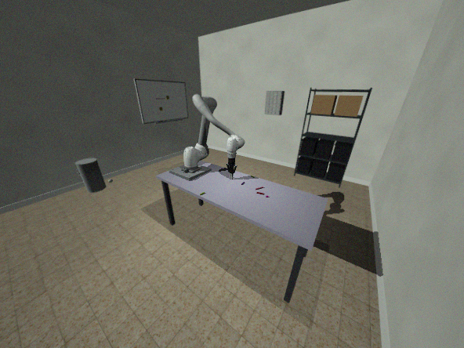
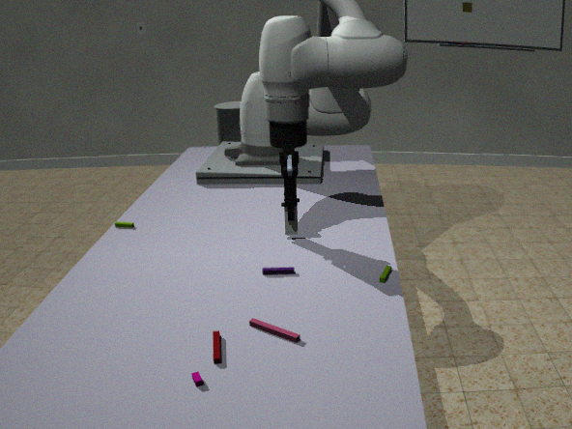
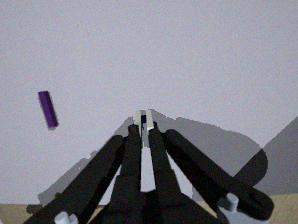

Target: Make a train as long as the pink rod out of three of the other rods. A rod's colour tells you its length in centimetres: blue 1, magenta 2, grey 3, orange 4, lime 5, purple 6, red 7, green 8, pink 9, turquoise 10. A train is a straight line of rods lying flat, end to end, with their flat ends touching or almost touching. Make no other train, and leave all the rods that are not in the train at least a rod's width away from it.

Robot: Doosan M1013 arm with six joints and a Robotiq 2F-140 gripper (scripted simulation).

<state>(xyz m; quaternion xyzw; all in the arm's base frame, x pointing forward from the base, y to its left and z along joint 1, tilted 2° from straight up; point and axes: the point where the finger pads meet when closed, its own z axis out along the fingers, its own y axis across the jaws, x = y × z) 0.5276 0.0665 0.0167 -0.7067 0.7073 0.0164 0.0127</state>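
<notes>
Now: hand 460 mm short of the magenta rod, 140 mm to the left of it and 40 mm above it. The rest, counted from my hand: blue rod 30 mm below; purple rod 160 mm ahead, 30 mm to the right, 40 mm below; pink rod 350 mm ahead, 40 mm to the right, 40 mm below.
</notes>
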